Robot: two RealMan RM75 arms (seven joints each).
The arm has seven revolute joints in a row. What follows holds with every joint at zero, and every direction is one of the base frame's.
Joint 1 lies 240.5 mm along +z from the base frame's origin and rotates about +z.
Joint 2 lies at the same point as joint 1 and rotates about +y.
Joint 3 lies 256 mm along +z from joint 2 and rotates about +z.
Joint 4 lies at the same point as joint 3 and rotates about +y.
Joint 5 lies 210 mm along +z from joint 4 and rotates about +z.
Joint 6 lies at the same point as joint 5 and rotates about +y.
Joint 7 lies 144 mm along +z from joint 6 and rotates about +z.
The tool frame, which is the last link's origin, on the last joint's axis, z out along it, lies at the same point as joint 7; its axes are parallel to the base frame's.
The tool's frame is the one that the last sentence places.
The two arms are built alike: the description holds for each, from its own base.
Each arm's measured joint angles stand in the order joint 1, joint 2, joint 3, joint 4, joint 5, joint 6, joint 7.
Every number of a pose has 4 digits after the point.
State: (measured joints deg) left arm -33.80 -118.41 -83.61 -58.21 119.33 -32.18 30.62; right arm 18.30 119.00 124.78 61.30 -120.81 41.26 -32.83
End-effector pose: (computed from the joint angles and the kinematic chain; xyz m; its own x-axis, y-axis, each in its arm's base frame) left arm -0.1596 0.4115 -0.0638 0.6778 0.5683 0.4665 0.7352 -0.5351 -0.4162; right arm 0.3307 0.3796 0.0906 0.2022 -0.5224 -0.8284 -0.9513 0.0961 -0.2928
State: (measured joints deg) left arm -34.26 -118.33 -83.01 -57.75 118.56 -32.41 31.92; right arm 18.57 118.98 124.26 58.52 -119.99 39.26 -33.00
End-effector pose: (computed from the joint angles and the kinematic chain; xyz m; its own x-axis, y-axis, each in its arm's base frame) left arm -0.1578 0.4106 -0.0669 0.6936 0.5622 0.4504 0.7202 -0.5549 -0.4165; right arm 0.3384 0.3789 0.0825 0.1752 -0.5260 -0.8322 -0.9522 0.1244 -0.2791
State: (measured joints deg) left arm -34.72 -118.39 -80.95 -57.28 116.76 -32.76 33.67; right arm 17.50 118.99 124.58 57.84 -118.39 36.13 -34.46
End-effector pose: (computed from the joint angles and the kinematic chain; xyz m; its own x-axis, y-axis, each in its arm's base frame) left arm -0.1533 0.4048 -0.0767 0.7153 0.5575 0.4214 0.6984 -0.5923 -0.4018; right arm 0.3496 0.3746 0.0884 0.1722 -0.4867 -0.8564 -0.9449 0.1643 -0.2833
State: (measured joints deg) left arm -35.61 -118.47 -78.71 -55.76 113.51 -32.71 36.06; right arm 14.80 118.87 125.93 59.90 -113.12 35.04 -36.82
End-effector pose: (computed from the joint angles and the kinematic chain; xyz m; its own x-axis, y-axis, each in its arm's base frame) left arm -0.1497 0.3992 -0.0882 0.7289 0.5577 0.3971 0.6836 -0.6248 -0.3773; right arm 0.3576 0.3646 0.1074 0.1492 -0.4102 -0.8997 -0.9501 0.1926 -0.2454
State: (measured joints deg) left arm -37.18 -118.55 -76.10 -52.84 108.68 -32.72 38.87; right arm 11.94 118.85 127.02 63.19 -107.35 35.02 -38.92
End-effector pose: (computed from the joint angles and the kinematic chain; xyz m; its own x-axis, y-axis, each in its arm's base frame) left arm -0.1478 0.3930 -0.1023 0.7334 0.5708 0.3693 0.6782 -0.6514 -0.3401; right arm 0.3589 0.3542 0.1283 0.1305 -0.3293 -0.9352 -0.9593 0.1964 -0.2030
